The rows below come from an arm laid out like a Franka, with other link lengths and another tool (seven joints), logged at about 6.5 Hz.
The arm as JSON. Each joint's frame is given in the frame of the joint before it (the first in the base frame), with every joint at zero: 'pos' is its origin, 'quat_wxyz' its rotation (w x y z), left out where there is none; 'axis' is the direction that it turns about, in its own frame. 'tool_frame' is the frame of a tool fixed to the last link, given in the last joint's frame.
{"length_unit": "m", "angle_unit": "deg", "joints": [
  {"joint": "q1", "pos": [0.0, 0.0, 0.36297], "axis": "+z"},
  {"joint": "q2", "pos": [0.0, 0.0, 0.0], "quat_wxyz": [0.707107, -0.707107, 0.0, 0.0], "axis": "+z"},
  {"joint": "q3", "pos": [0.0, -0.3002, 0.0], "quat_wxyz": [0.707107, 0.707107, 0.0, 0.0], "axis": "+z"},
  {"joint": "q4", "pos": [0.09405, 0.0, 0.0], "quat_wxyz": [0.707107, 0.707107, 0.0, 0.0], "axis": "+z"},
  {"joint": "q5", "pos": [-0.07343, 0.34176, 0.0], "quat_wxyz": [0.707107, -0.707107, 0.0, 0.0], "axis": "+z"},
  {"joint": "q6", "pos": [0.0, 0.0, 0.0], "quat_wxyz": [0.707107, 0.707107, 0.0, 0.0], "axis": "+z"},
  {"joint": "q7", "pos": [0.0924, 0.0, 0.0], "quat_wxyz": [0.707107, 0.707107, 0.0, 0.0], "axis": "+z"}
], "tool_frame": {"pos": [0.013, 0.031, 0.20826], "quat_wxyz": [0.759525, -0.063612, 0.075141, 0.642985]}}
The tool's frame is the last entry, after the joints.
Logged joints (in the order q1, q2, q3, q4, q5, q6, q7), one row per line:
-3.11, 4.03, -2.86, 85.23, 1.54, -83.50, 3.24
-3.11, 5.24, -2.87, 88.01, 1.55, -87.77, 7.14
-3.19, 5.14, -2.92, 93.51, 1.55, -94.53, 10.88
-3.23, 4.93, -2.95, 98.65, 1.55, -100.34, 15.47
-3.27, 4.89, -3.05, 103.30, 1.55, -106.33, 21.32
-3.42, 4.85, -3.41, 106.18, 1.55, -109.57, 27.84
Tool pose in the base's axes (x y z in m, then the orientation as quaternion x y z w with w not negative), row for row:
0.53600, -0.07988, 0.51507, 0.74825, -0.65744, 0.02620, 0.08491
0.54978, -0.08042, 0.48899, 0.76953, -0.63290, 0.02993, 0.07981
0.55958, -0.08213, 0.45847, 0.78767, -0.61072, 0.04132, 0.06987
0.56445, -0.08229, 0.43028, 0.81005, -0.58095, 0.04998, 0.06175
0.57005, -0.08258, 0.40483, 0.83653, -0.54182, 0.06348, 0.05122
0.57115, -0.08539, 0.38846, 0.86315, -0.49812, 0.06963, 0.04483
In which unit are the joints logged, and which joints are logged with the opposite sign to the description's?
The joints are logged in degrees. Opposite sign: q4, q6, q7.
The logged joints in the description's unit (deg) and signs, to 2 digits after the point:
-3.11, 4.03, -2.86, -85.23, 1.54, 83.50, -3.24
-3.11, 5.24, -2.87, -88.01, 1.55, 87.77, -7.14
-3.19, 5.14, -2.92, -93.51, 1.55, 94.53, -10.88
-3.23, 4.93, -2.95, -98.65, 1.55, 100.34, -15.47
-3.27, 4.89, -3.05, -103.30, 1.55, 106.33, -21.32
-3.42, 4.85, -3.41, -106.18, 1.55, 109.57, -27.84

